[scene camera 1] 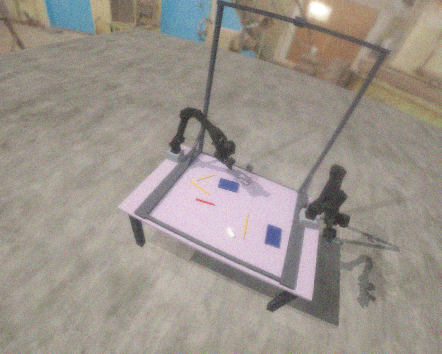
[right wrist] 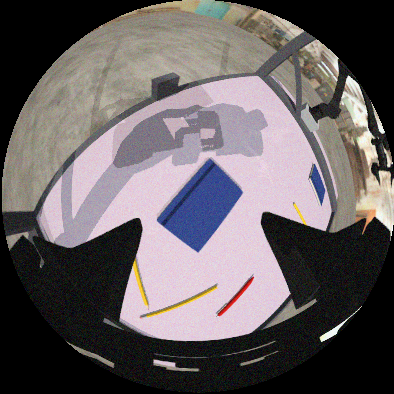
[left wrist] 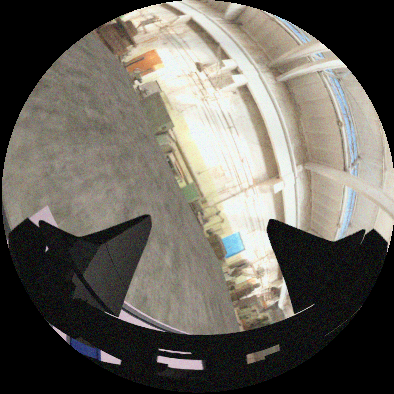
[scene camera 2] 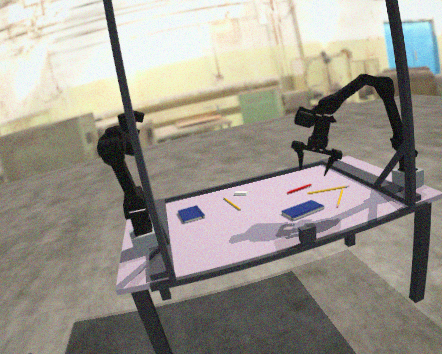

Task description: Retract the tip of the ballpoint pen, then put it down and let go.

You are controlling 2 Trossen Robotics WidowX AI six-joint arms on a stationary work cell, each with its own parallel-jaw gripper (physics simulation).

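Places are measured from the left arm's base along level axes (x ahead, y left, z up), in metres.
Where they show: left gripper, fingertip midpoint: (scene camera 1: 330,235) (left wrist: 211,223); right gripper, fingertip midpoint: (scene camera 1: 227,166) (right wrist: 202,222) (scene camera 2: 312,173); left arm's base at its link origin: (scene camera 1: 309,215) (right wrist: 312,114) (scene camera 2: 142,231); right arm's base at its link origin: (scene camera 1: 175,150).
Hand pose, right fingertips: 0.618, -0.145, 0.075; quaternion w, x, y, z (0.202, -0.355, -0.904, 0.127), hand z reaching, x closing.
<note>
Each offset is from my right fingertips to the top centre of the thing, as dx, dy, dz. Level surfaces: height alone.
A thin red pen {+0.073, +0.237, -0.132} (scene camera 1: 205,202) (scene camera 2: 299,189) (right wrist: 236,296) lies flat on the pink table top {dz -0.145} (scene camera 1: 175,212) (scene camera 2: 210,250) (right wrist: 280,150). Its tip is too small to tell whether it is out. My right gripper (scene camera 1: 230,165) (scene camera 2: 313,171) (right wrist: 202,222) is open and empty, pointing down above the table. In the right wrist view the pen lies below the notebook, toward the lower middle, apart from the fingers. My left gripper (left wrist: 211,223) is open and empty, beyond the table's edge and facing away from the pen. The pen does not show in the left wrist view.
A blue notebook {-0.040, +0.029, -0.133} (scene camera 1: 228,185) (scene camera 2: 302,209) (right wrist: 215,190) lies under my right gripper; another notebook {-0.397, +0.339, -0.133} (scene camera 1: 273,235) (scene camera 2: 191,214) (right wrist: 317,185) lies farther off. Two yellow pencils {+0.155, +0.127, -0.138} (scene camera 1: 199,187) (scene camera 2: 327,190) (right wrist: 180,302) lie near the pen. A third pencil {-0.218, +0.326, -0.138} (scene camera 1: 246,226) (scene camera 2: 231,204) lies by a white eraser {-0.138, +0.405, -0.133} (scene camera 1: 230,232) (scene camera 2: 240,193).
</note>
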